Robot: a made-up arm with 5 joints.
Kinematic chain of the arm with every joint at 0, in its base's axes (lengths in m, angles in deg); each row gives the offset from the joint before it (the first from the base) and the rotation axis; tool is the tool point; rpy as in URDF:
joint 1: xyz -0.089 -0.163 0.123 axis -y
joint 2: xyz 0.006 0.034 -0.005 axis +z
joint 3: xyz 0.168 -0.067 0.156 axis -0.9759 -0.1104 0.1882
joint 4: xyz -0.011 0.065 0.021 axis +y
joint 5: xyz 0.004 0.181 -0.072 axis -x
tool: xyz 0.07 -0.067 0.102 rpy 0 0 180
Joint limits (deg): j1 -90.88..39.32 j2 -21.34..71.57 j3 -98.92..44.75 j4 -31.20..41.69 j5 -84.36..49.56
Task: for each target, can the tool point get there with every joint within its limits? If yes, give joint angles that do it. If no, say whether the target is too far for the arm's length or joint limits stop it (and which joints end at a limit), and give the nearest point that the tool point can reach.
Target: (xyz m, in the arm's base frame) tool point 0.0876 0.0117 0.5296
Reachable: yes | joints 14.31 53.79 -84.38 -14.90 17.13
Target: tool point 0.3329 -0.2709 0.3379
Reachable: yes | joints -23.77 -8.90 -88.06 26.57 33.71
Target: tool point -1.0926 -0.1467 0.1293
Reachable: no: too far | nearest point -0.3565 0.1274 0.2556 | short by 0.796 m
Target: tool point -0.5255 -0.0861 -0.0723
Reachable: no: joint limits stop it (at a limit: joint 1, joint 2, joint 4, joint 5) | nearest point -0.2799 0.1028 0.1078 | short by 0.358 m
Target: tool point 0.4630 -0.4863 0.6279
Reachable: no: too far | nearest point 0.2628 -0.3549 0.4448 | short by 0.301 m
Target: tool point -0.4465 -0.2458 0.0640
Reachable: no: joint limits stop it (at a limit: joint 1, joint 2, joint 3, joint 5) | nearest point -0.1261 -0.2329 0.0164 | short by 0.324 m
